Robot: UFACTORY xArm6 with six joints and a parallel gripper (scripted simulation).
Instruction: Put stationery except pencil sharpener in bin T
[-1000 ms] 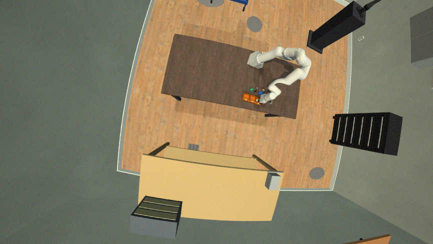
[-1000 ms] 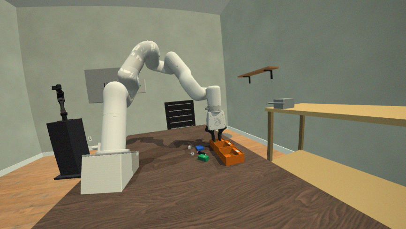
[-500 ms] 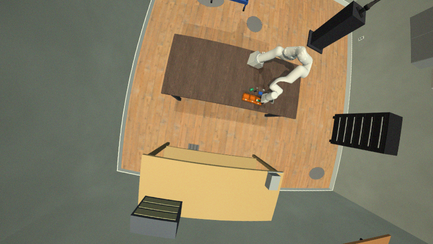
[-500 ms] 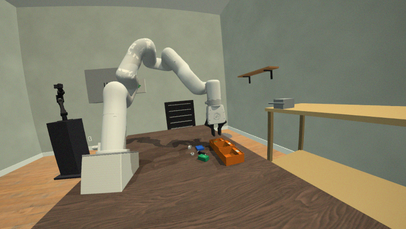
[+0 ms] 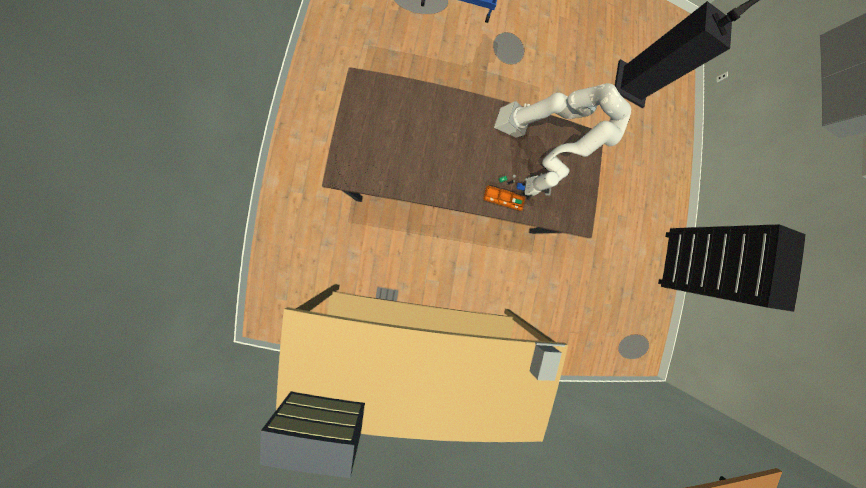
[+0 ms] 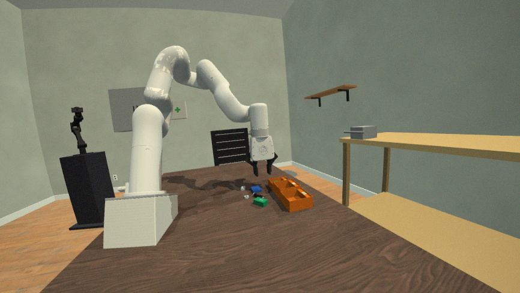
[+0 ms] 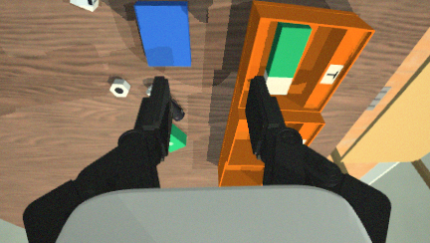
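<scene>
The blue block lies 80 mm below my hand and 40 mm behind it. Also, from my hand: orange bin: 90 mm to the right, 80 mm ahead, 60 mm below; then white hex nut: 80 mm below, 80 mm behind, 60 mm to the right; then black cylinder: 80 mm below, 70 mm to the right, 40 mm behind.
</scene>
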